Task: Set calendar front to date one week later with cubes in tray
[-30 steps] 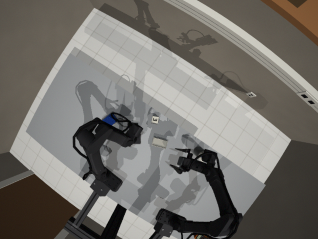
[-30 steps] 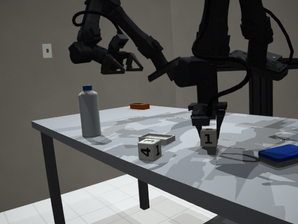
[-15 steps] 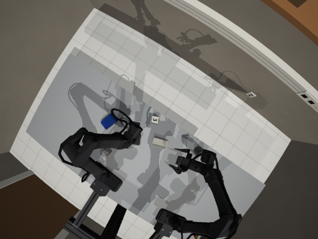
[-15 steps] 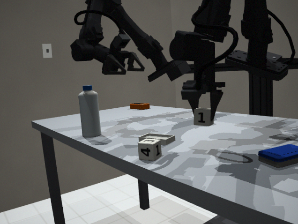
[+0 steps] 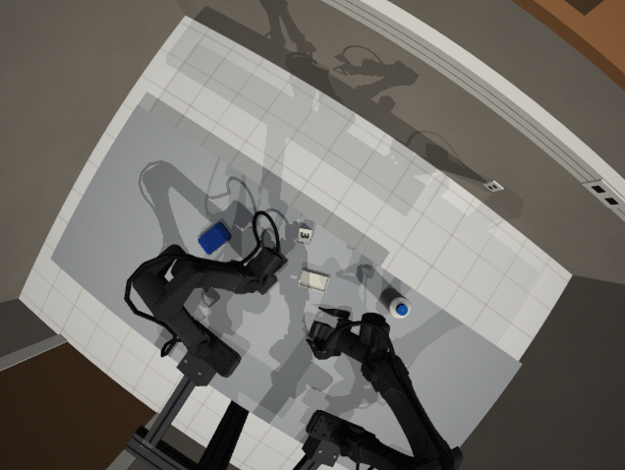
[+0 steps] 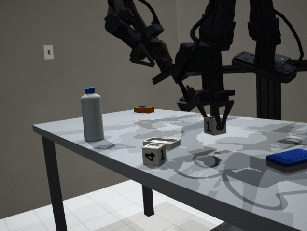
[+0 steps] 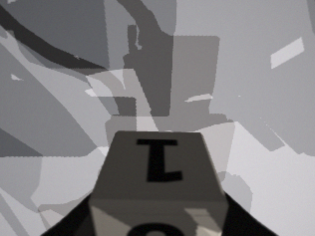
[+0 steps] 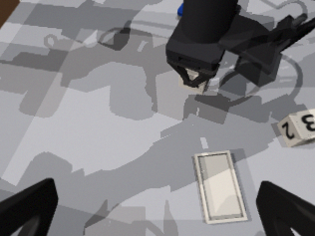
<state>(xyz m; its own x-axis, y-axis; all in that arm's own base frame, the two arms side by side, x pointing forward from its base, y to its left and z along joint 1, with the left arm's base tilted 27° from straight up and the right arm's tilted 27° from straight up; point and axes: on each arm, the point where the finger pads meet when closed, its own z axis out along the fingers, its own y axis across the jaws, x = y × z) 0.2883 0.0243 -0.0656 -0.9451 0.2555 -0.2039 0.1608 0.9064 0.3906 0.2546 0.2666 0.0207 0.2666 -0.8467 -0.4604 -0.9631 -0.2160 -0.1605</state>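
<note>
The calendar tray is 70 mm ahead of my left hand, 160 mm to the right of it and 60 mm below it. Also, from my left hand: blue box 10 mm behind, 220 mm to the left, 60 mm below; white bottle 170 mm ahead, 420 mm to the right, 20 mm above; orange box 370 mm behind, 870 mm to the right, 60 mm below.
</note>
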